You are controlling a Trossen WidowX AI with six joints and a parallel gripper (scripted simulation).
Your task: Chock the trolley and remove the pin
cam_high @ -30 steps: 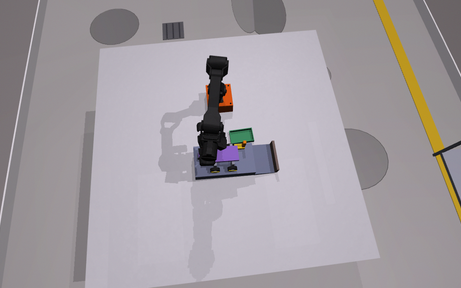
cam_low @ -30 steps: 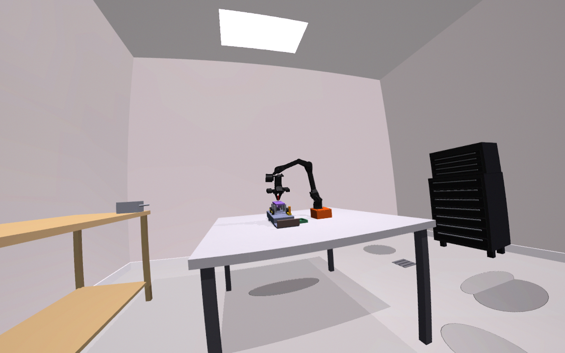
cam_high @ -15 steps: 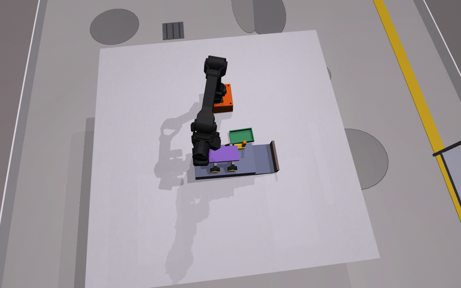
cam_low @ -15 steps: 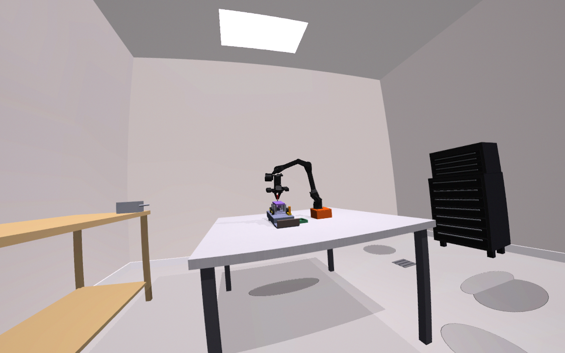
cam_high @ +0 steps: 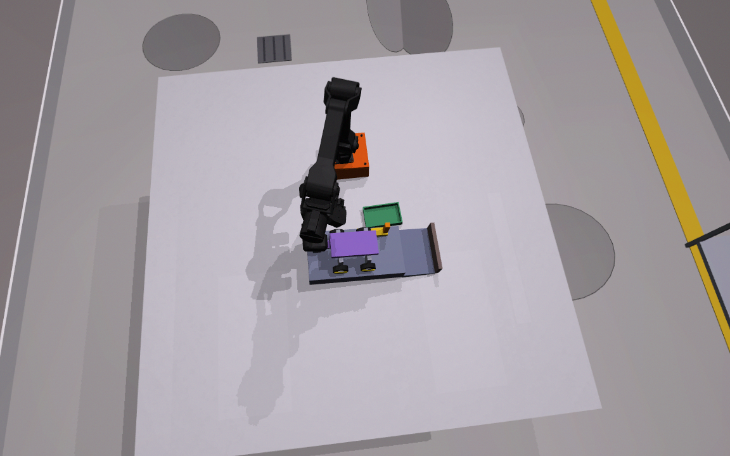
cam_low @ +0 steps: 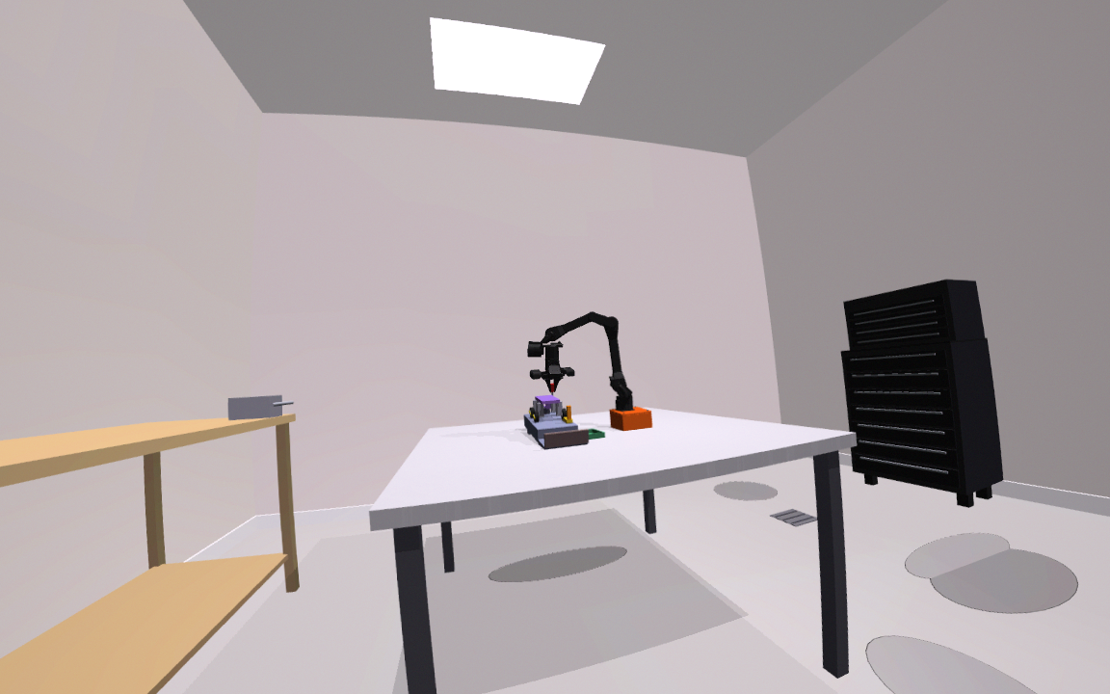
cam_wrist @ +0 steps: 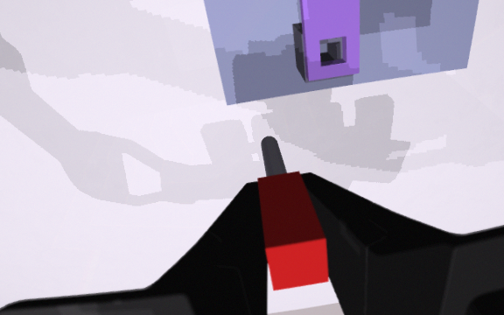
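The yellow chock lies 10 mm ahead of my gripper tip, 200 mm to the left of it and 90 mm below it. The rest, counted from my gripper tip: red-headed stop pin right at my gripper tip; grey ramp 60 mm ahead, 120 mm to the left, 130 mm below; purple trolley 60 mm ahead, 120 mm to the left, 60 mm below.
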